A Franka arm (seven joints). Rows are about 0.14 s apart.
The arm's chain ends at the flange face. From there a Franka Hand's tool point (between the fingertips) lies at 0.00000 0.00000 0.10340 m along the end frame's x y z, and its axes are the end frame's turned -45 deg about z.
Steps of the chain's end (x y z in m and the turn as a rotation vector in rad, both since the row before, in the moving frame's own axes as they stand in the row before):
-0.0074 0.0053 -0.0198 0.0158 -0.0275 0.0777
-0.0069 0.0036 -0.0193 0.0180 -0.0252 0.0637
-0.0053 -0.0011 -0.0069 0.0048 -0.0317 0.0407
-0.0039 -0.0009 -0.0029 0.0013 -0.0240 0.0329
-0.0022 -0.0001 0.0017 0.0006 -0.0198 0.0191
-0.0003 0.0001 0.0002 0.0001 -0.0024 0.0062
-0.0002 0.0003 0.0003 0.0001 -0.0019 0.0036
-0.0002 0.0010 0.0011 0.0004 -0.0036 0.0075
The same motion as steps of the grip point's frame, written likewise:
-0.0097 -0.0047 -0.0199 0.0306 -0.0083 0.0777
-0.0079 -0.0055 -0.0193 0.0305 -0.0051 0.0637
-0.0049 -0.0072 -0.0070 0.0258 -0.0190 0.0407
-0.0038 -0.0053 -0.0029 0.0179 -0.0161 0.0329
-0.0029 -0.0031 0.0017 0.0144 -0.0136 0.0191
-0.0005 -0.0003 0.0002 0.0018 -0.0016 0.0062
-0.0005 -0.0001 0.0003 0.0014 -0.0013 0.0036
-0.0011 0.0003 0.0011 0.0028 -0.0023 0.0075

